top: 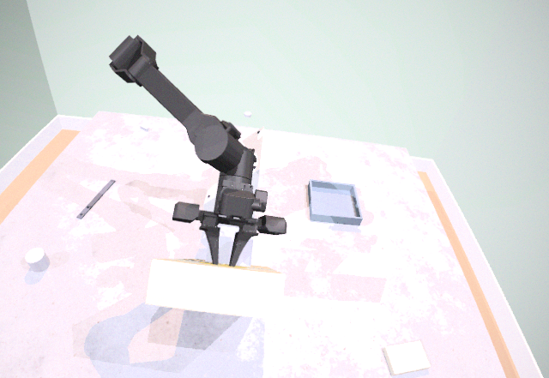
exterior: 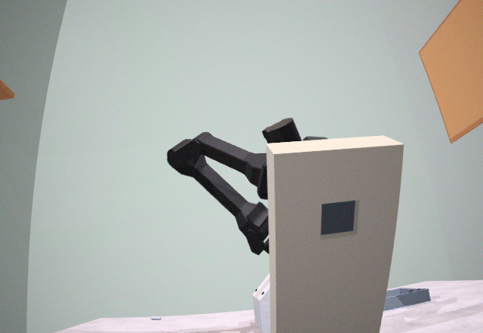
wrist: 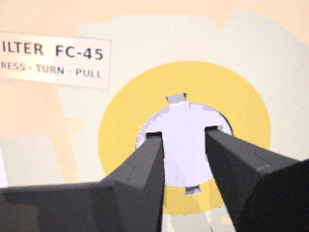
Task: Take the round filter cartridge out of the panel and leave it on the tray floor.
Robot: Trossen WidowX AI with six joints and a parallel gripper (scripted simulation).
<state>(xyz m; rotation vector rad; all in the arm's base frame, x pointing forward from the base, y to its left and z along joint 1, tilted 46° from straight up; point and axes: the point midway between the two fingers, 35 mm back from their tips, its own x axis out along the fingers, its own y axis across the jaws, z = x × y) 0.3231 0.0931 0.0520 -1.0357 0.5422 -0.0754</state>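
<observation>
The filter cartridge is 1 cm below my gripper tip and 1 cm ahead of it. Round my gripper tip: blue tray 44 cm behind, 25 cm to the left, 22 cm below; then cream service panel 8 cm below, 4 cm behind; then white pad 41 cm to the left, 22 cm below, 1 cm ahead.
</observation>
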